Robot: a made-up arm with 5 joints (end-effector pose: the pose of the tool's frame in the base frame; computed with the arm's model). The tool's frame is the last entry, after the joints. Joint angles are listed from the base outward.
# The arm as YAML. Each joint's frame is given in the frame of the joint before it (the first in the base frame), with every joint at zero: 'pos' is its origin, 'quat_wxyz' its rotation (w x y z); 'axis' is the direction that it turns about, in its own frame. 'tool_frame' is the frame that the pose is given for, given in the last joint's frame.
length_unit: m
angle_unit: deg
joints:
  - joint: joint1
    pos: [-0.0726, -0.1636, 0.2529]
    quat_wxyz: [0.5, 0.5, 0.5, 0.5]
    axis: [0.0, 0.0, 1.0]
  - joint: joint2
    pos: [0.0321, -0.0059, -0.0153]
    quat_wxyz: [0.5, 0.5, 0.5, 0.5]
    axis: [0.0, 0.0, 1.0]
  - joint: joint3
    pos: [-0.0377, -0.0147, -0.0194]
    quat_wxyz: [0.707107, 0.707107, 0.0, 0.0]
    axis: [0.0, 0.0, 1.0]
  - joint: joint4
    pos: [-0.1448, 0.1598, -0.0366]
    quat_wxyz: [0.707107, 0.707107, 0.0, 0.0]
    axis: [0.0, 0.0, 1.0]
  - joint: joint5
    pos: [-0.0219, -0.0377, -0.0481]
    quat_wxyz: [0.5, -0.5, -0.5, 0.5]
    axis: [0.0, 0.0, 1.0]
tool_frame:
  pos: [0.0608, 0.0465, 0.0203]
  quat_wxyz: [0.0, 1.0, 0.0, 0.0]
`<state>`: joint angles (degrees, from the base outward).
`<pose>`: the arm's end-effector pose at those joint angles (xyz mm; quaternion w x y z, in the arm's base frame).
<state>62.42 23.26 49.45 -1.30 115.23</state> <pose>-108.0 179.7 103.8 0.7306 0.1582 0.0464 0.6626</pose>
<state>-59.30 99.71 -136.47 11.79 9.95</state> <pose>186.6 -248.5 259.1 0.8340 -0.1275 -0.3345 0.4198</pose>
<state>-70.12 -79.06 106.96 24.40 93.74</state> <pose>179.1 -173.0 467.7 0.0561 0.9874 -0.1105 0.0987</pose>
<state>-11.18 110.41 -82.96 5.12 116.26</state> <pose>35.5 13.3 22.0 0.7385 0.5451 0.2947 -0.2658</pose>
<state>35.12 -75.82 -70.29 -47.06 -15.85</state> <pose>-225.8 28.9 383.6 0.5094 0.4120 0.4488 -0.6077</pose>
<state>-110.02 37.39 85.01 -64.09 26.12</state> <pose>-298.3 -361.2 462.3 0.4814 0.0228 0.7846 -0.3899</pose>
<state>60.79 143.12 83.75 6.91 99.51</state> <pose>-373.1 -381.0 221.6 0.3357 -0.1678 -0.2113 -0.9025</pose>
